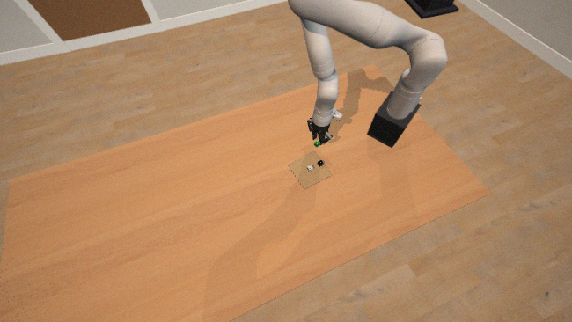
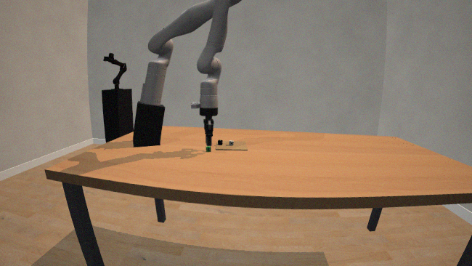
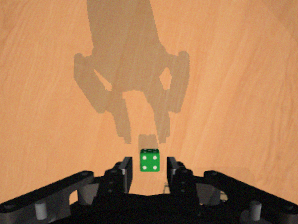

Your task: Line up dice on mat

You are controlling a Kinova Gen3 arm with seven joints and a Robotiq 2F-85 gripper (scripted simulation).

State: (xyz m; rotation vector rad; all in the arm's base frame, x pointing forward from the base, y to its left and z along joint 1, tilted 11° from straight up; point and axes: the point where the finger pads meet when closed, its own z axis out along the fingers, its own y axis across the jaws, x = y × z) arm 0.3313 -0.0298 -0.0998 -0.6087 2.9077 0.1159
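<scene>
Right now my hand is 40 mm above the green die. Also, from my hand: white die: 70 mm ahead, 110 mm to the left, 30 mm below; then black die: 20 mm ahead, 100 mm to the left, 30 mm below; then tan mat: 70 mm ahead, 110 mm to the left, 50 mm below.
</scene>
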